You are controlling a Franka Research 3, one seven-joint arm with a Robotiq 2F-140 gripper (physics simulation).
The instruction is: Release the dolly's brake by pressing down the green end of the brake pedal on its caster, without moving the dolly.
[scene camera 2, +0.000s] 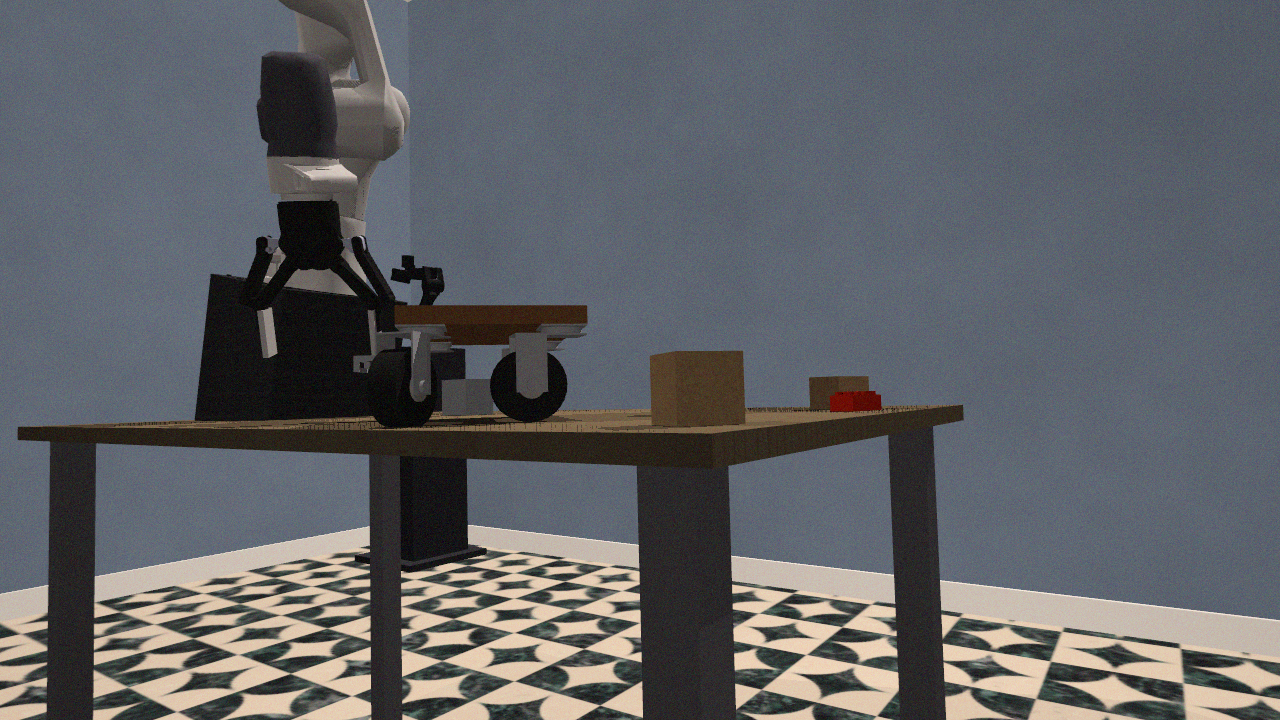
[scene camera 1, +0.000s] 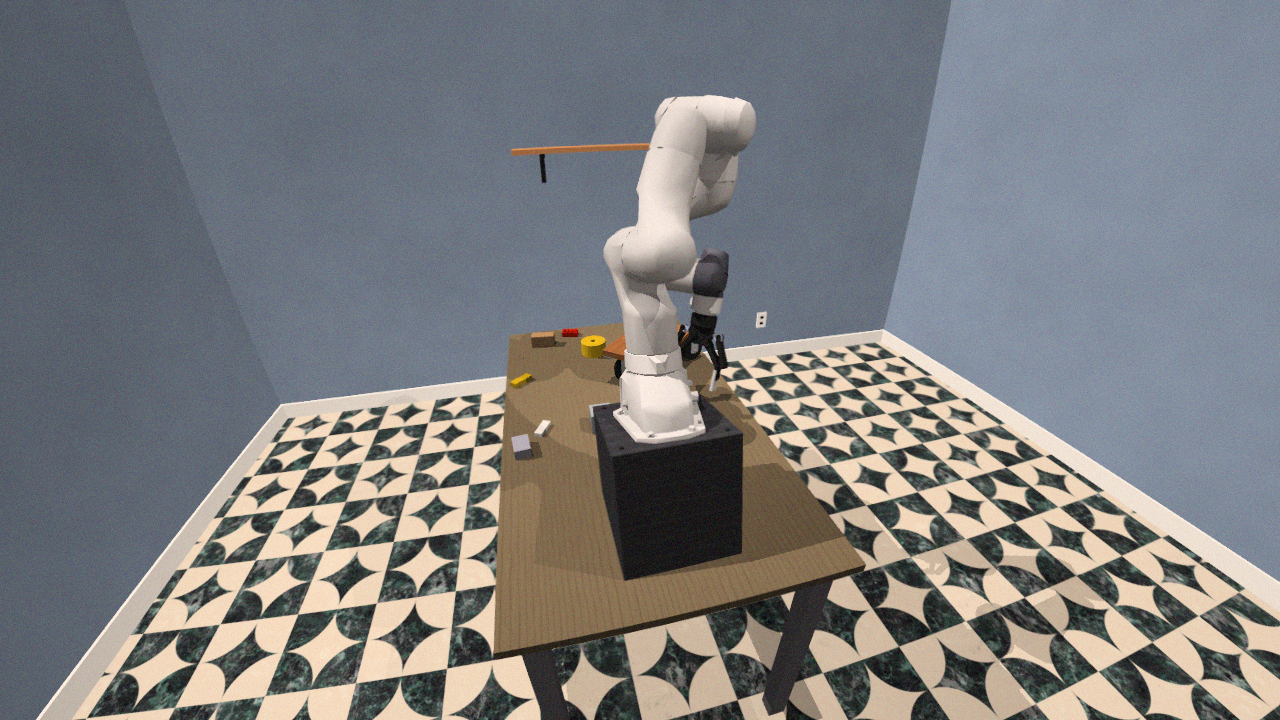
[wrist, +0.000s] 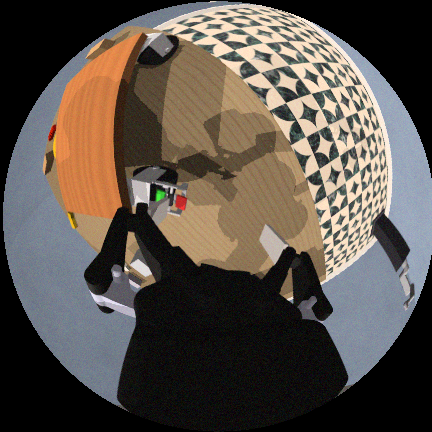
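Note:
The dolly's orange-brown deck [scene camera 1: 615, 347] [scene camera 2: 492, 315] [wrist: 90, 150] stands on casters on the table. The near caster wheel [scene camera 2: 401, 389] is below the deck's end on the gripper's side. On that caster, the brake pedal's green end [wrist: 160, 195] lies nearer the deck and its red end [wrist: 181, 202] points outward. My gripper [scene camera 2: 320, 344] [wrist: 216, 220] is wide open and empty, pointing down. In the wrist view its left fingertip appears right beside the green end; I cannot tell whether they touch. The other fingertip hangs out to the side of the dolly.
A brown box [scene camera 2: 697, 387] stands beside the dolly. A yellow cylinder [scene camera 1: 592, 347], another brown box [scene camera 1: 542, 339] and a red brick [scene camera 1: 570, 333] [scene camera 2: 854, 401] are at the table's far end. A yellow piece [scene camera 1: 520, 380], a white piece [scene camera 1: 542, 428] and a grey block [scene camera 1: 521, 445] lie along the left edge.

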